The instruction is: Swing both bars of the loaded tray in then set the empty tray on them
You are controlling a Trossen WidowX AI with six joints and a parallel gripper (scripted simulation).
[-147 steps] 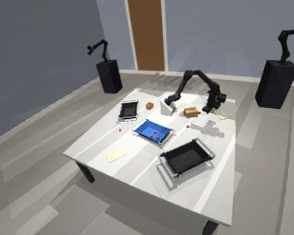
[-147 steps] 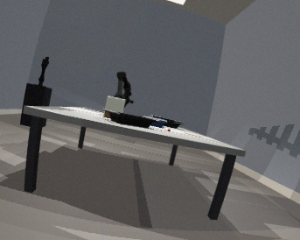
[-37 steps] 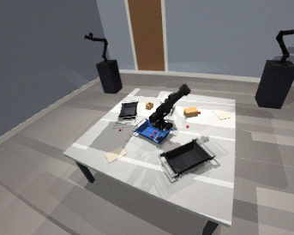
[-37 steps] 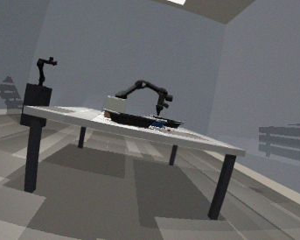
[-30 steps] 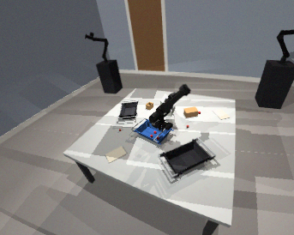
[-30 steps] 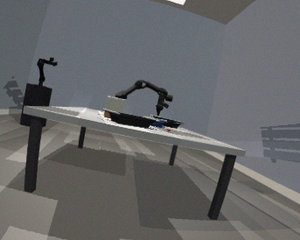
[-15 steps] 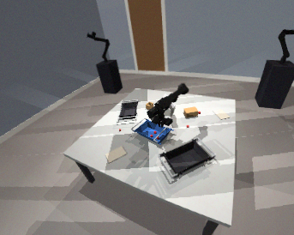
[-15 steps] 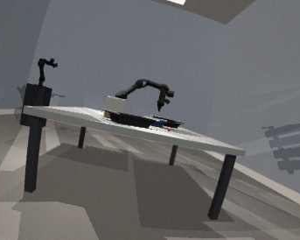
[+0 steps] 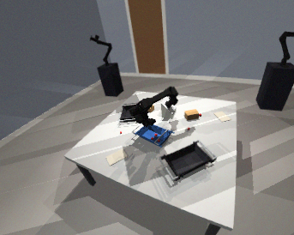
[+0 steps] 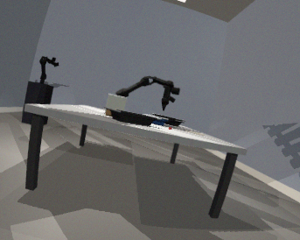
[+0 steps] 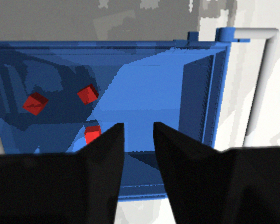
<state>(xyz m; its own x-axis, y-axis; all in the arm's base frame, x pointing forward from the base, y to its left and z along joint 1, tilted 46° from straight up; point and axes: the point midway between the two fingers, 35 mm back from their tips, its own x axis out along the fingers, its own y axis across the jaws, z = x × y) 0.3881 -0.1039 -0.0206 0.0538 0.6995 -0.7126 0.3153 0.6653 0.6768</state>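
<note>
The dark tray is 29 cm behind my gripper tip, 31 cm to the right of it and 8 cm below it. The rest, counted from my gripper tip: brown box (39 cm behind, 33 cm to the left, 10 cm below).
</note>
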